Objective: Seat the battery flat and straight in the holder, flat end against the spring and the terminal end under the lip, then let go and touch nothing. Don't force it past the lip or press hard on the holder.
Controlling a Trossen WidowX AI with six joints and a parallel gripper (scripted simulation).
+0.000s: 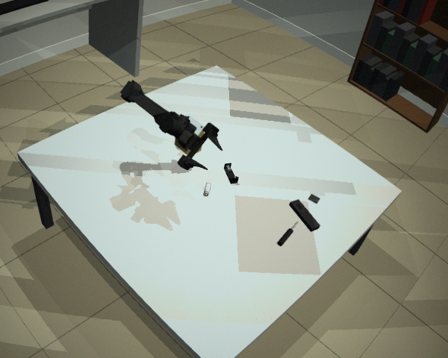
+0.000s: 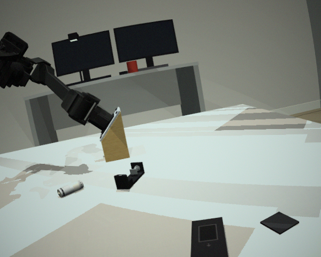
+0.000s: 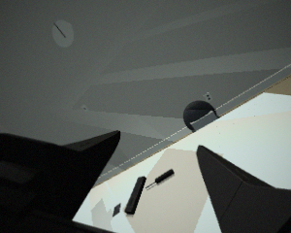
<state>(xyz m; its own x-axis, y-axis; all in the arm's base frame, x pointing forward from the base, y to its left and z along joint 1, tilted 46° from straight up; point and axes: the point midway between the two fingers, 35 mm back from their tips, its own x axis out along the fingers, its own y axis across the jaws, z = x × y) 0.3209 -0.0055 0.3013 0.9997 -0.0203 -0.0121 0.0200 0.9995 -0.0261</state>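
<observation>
Now: the battery 10 cm behind my gripper tip, 11 cm to the left of it and 30 cm below it. Round my gripper tip: black-handled screwdriver 27 cm ahead, 21 cm to the left, 30 cm below; black battery cover 22 cm ahead, 45 cm to the left, 31 cm below; black remote control 26 cm ahead, 33 cm to the left, 29 cm below.
</observation>
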